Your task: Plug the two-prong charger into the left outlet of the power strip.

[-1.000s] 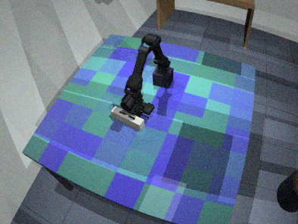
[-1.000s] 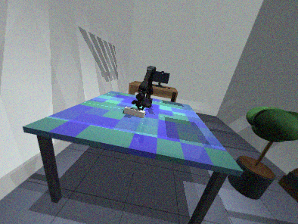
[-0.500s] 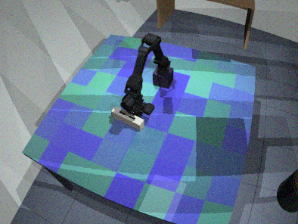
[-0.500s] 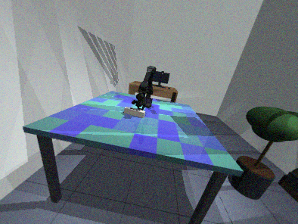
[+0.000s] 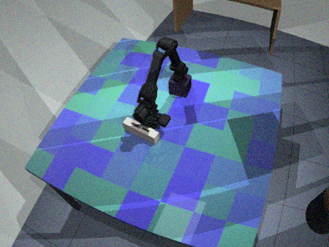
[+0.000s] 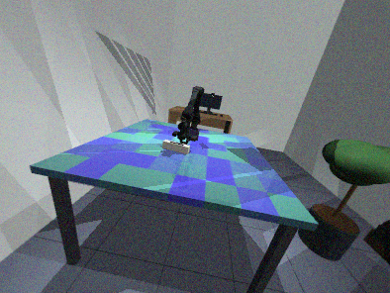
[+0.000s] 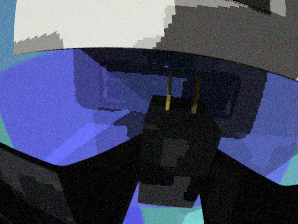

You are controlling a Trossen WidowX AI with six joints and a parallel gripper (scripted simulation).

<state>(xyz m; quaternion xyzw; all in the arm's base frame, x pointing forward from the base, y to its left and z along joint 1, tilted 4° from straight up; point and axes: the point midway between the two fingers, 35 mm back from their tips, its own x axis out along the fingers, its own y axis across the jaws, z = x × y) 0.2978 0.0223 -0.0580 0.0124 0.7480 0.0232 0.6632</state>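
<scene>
Right now my gripper tip is 2 cm short of the two-prong charger and 1 cm below it.
</scene>
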